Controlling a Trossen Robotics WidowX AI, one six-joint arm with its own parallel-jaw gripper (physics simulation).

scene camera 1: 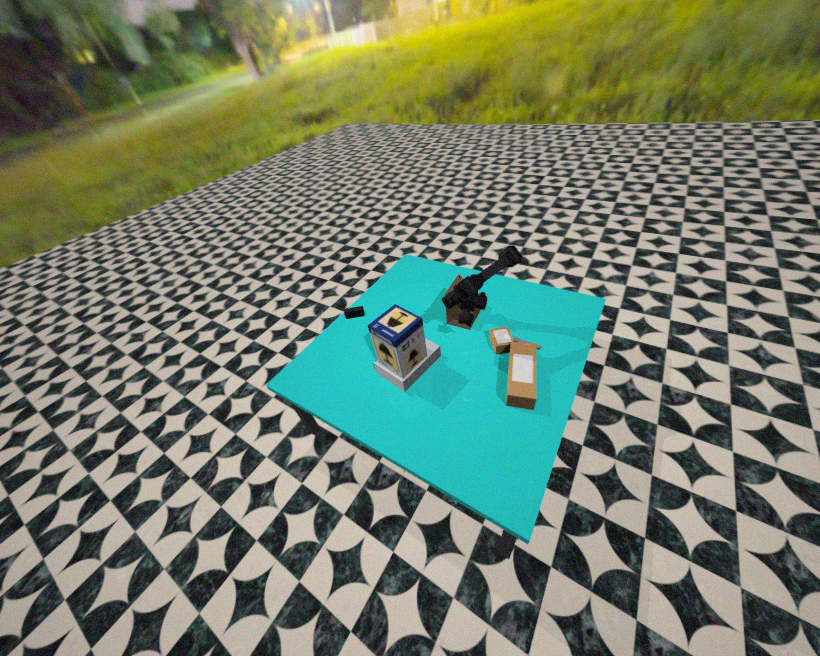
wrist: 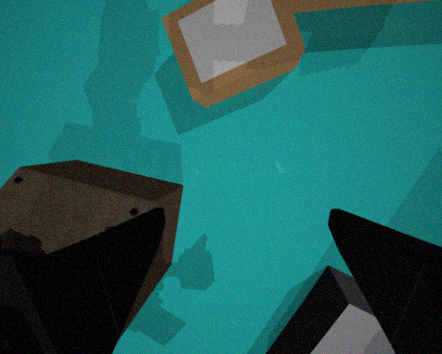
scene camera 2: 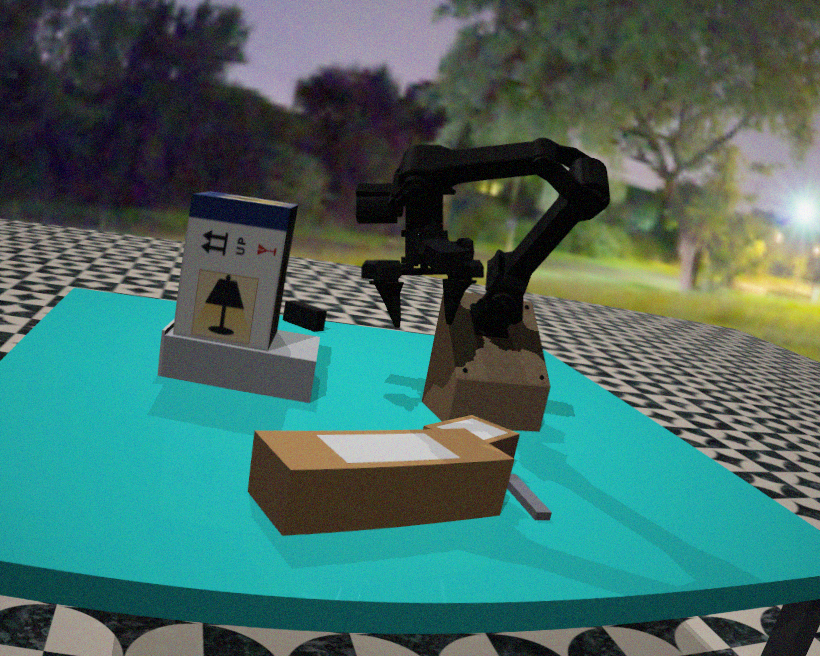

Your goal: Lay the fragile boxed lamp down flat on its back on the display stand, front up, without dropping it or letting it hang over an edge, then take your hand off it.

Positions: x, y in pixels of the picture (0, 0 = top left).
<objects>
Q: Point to a thin grey bar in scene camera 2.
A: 533, 505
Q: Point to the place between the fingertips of my gripper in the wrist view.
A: At 245, 216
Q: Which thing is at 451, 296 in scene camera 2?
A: My gripper.
</objects>
